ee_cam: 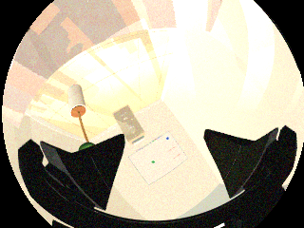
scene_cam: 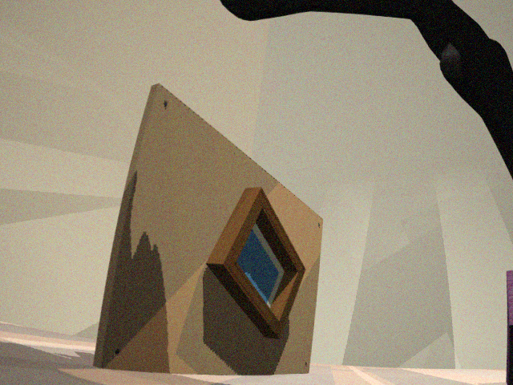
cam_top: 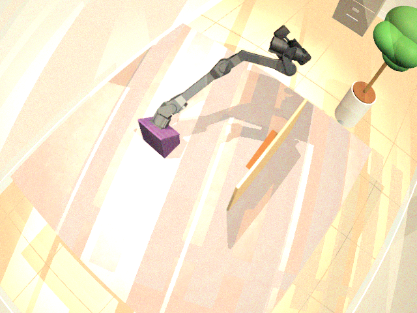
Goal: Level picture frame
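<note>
The picture frame lies 18 cm ahead of my gripper tip, 45 cm to the right of it and 19 cm below it. The rest, counted from my gripper tip: wall panel 19 cm ahead, 45 cm to the right, 19 cm below.
</note>
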